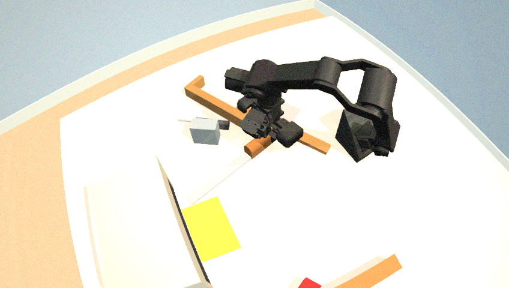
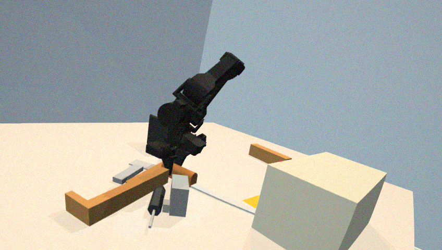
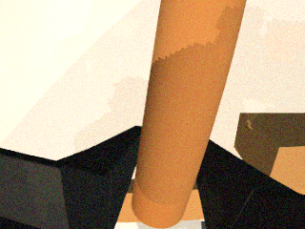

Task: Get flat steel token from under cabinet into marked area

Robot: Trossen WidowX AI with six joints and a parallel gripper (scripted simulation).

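Now: the long orange bar 5 cm behind my gripper tip and 1 cm to the right of it. The rest, counted from my gripper tip: dark-handled pin tool 16 cm to the right, 13 cm ahead; then small grey cube 13 cm to the right, 13 cm ahead; then grey block 14 cm ahead, 11 cm to the right, 2 cm above.
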